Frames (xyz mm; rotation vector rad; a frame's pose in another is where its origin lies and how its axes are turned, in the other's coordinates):
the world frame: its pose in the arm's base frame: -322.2 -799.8 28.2 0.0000 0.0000 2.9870
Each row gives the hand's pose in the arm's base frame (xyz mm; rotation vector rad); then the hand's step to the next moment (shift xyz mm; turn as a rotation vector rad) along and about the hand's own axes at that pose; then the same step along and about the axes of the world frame.
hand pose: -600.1 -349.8 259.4 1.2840 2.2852 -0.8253
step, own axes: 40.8 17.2 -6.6 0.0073 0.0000 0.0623
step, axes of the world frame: 11.7 -35.8 -24.3 -0.0050 0.0361 -0.0510
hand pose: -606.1 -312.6 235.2 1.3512 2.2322 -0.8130
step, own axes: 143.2 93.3 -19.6 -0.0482 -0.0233 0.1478
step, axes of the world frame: 3.7 -141.8 -97.3 -0.0283 0.1352 -0.0750
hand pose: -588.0 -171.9 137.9 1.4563 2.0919 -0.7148
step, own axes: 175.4 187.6 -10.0 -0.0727 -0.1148 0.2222
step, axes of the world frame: -92.3 -199.2 -133.6 0.0283 0.2382 -0.1015
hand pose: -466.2 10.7 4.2 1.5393 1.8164 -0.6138
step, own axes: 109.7 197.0 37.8 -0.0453 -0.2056 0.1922
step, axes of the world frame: -176.0 -112.0 -93.4 0.1273 0.2310 -0.1080
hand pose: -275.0 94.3 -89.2 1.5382 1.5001 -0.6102
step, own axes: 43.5 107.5 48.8 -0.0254 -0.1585 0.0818
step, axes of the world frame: -120.5 -13.1 -33.9 0.1209 0.1202 -0.0584
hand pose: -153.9 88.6 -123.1 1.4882 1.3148 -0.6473
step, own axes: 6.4 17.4 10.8 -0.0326 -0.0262 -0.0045
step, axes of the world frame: -21.0 2.4 -3.7 0.0320 0.0167 0.0216
